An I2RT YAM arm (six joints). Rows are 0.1 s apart.
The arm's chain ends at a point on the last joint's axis. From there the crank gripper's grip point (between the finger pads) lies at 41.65 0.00 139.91 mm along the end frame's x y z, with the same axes.
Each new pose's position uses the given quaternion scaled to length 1; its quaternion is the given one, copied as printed.
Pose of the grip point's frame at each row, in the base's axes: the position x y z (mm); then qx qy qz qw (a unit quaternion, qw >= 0):
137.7, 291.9, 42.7, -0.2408, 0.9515, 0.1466, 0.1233
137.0, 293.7, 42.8, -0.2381, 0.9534, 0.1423, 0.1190
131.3, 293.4, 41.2, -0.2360, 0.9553, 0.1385, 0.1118
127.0, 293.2, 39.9, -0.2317, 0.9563, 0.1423, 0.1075
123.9, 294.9, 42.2, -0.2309, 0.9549, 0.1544, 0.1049
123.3, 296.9, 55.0, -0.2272, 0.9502, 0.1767, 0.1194
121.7, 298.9, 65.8, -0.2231, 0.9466, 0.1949, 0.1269
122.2, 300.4, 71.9, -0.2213, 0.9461, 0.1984, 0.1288
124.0, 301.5, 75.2, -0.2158, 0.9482, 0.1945, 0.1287
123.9, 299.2, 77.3, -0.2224, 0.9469, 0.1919, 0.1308
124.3, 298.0, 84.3, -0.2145, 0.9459, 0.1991, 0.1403
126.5, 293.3, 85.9, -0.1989, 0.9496, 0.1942, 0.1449
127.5, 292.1, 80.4, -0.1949, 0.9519, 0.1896, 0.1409
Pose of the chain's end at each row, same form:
150.3, 262.1, 185.1, -0.2408, 0.9515, 0.1466, 0.1233
150.5, 265.3, 185.4, -0.2381, 0.9534, 0.1423, 0.1190
146.5, 266.5, 183.9, -0.2360, 0.9553, 0.1385, 0.1118
143.7, 265.3, 182.2, -0.2317, 0.9563, 0.1423, 0.1075
142.1, 263.9, 183.7, -0.2309, 0.9549, 0.1544, 0.1049
138.9, 258.6, 195.0, -0.2272, 0.9502, 0.1767, 0.1194
136.4, 254.9, 204.2, -0.2231, 0.9466, 0.1949, 0.1269
136.6, 255.2, 210.0, -0.2213, 0.9461, 0.1984, 0.1288
138.0, 257.1, 213.6, -0.2158, 0.9482, 0.1945, 0.1287
137.3, 255.7, 216.0, -0.2224, 0.9469, 0.1919, 0.1308
135.3, 251.5, 222.2, -0.2145, 0.9459, 0.1991, 0.1403
135.4, 247.0, 224.1, -0.1989, 0.9496, 0.1942, 0.1449
137.1, 247.1, 218.9, -0.1949, 0.9519, 0.1896, 0.1409

